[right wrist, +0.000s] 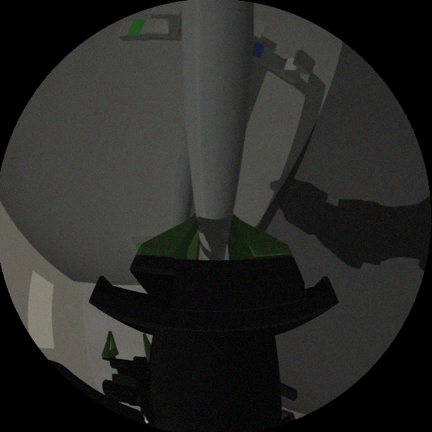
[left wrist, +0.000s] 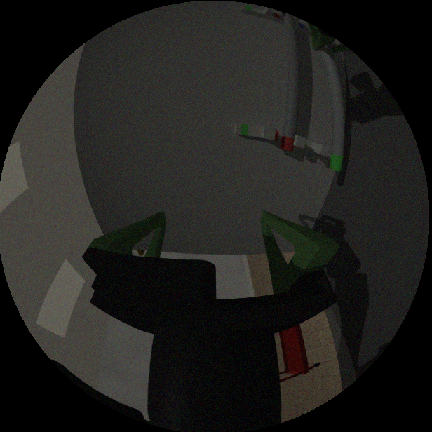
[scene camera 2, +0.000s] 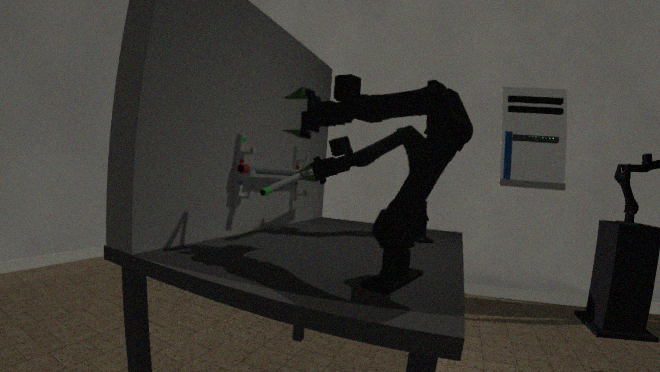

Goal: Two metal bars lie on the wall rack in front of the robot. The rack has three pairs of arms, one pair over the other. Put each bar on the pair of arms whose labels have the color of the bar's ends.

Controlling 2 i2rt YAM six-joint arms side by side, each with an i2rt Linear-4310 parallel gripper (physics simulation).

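Frame: origin at the left arm's base, x ahead, y left, z up, level; metres.
Where they show: left gripper, between the fingertips: [scene camera 2: 284, 114]; right gripper, between the fingertips: [scene camera 2: 297, 175]; left arm's base, origin of its link: [scene camera 2: 394, 280]; right arm's base, origin of its link: [scene camera 2: 417, 238].
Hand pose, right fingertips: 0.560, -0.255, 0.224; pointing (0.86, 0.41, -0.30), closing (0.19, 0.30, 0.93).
Note:
Each offset is from my right fingertips to the top centre of the thing, as dx, dy, dz. "*": to the spot under its first point. Level surfaces: height alone.
The red-ended bar {+0.085, +0.026, +0.028} [scene camera 2: 272, 171] [left wrist: 292, 85] rests across the middle, red-labelled arms of the wall rack {+0.031, +0.232, +0.132} [scene camera 2: 238, 154]. Green labels {* +0.046, +0.237, +0.114} [scene camera 2: 243, 139] [left wrist: 244, 129] mark the top arms; a blue label {* +0.046, +0.237, -0.042} [scene camera 2: 240, 184] [right wrist: 258, 49] marks the bottom ones. My right gripper [scene camera 2: 304, 174] [right wrist: 213, 217] is shut on the green-ended bar [scene camera 2: 285, 182] [left wrist: 338, 100] [right wrist: 215, 100], holding it off the rack, in front of its lower part; its near green end shows in scene camera 2. My left gripper [scene camera 2: 285, 114] [left wrist: 212, 216] is open and empty, higher than the rack and away from both bars.
The grey wall panel [scene camera 2: 200, 120] stands upright at the back edge of the dark table {dz -0.224} [scene camera 2: 435, 280]. The left arm reaches above the right arm in scene camera 2. Arm shadows fall on the panel and table. A red object [left wrist: 294, 350] stands on the floor beyond.

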